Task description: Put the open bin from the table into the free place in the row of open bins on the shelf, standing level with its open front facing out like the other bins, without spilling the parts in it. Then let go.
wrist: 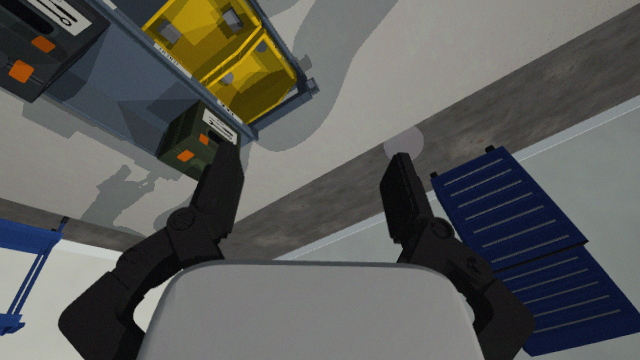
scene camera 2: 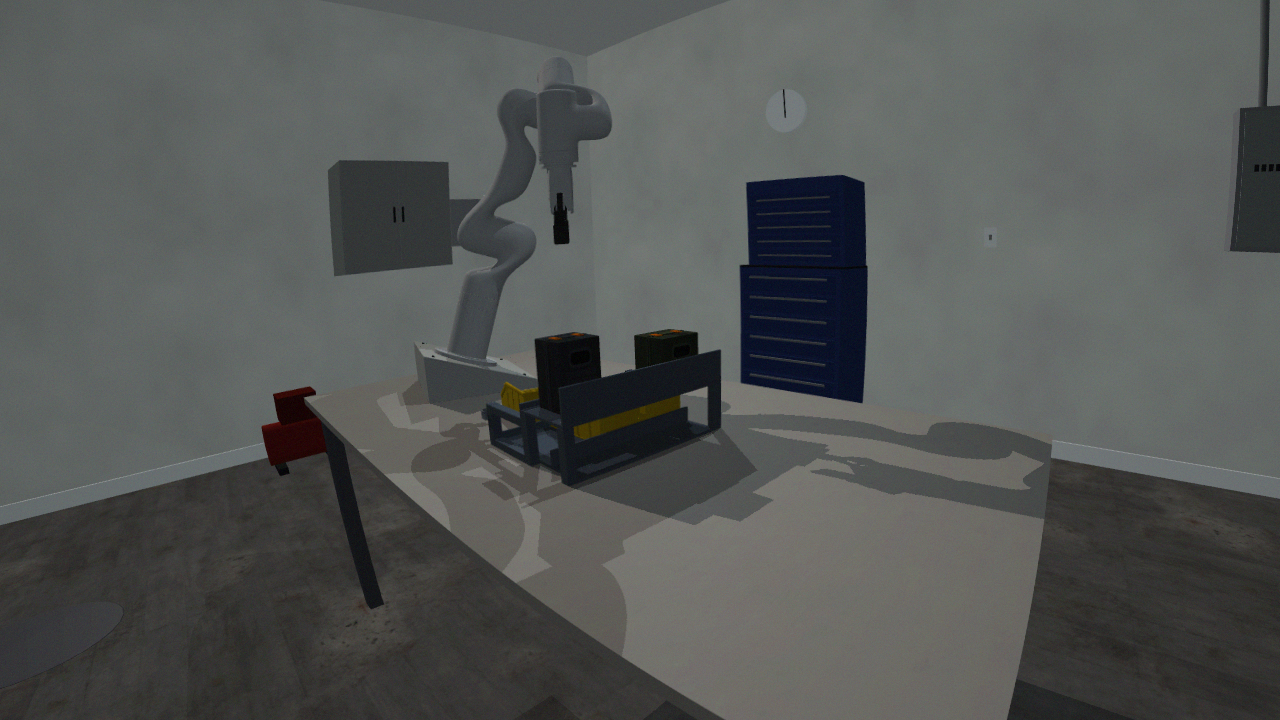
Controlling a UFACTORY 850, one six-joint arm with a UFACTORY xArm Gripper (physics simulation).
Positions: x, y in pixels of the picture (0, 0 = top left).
My gripper shows in the wrist view (315, 164) and in scene camera 2 (561, 241).
